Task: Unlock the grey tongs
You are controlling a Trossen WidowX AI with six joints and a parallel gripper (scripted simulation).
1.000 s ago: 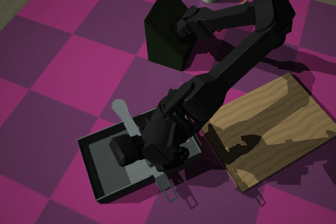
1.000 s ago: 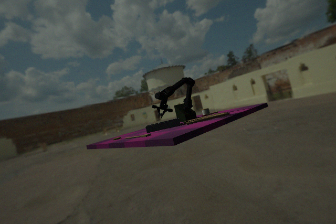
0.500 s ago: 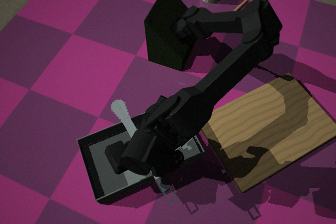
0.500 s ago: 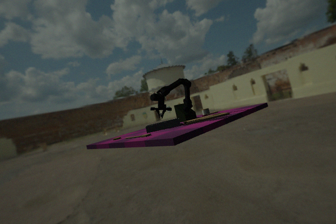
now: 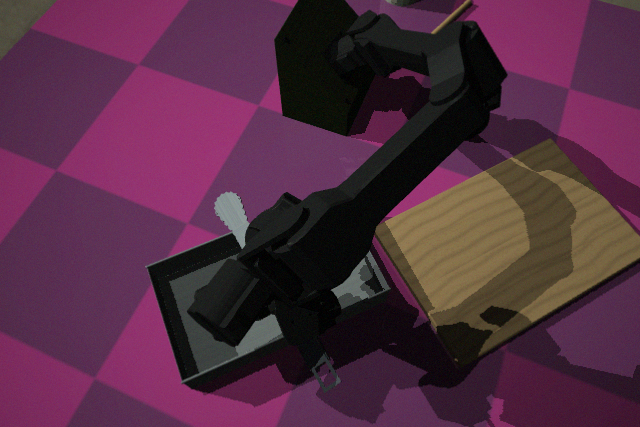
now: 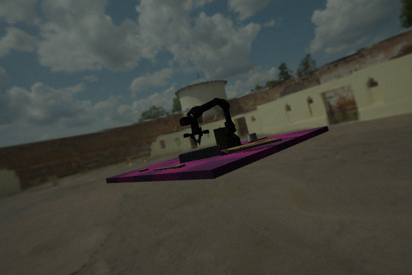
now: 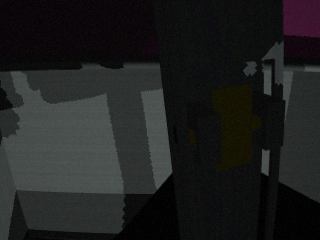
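Right now the yellow lock piece is 2 cm ahead of my gripper tip, 3 cm to the left of it and 4 cm above it. From my gripper tip the other things lie so: roasting tin 3 cm behind, 4 cm to the right, 6 cm below; wooden board 27 cm behind, 25 cm to the left, 8 cm below.
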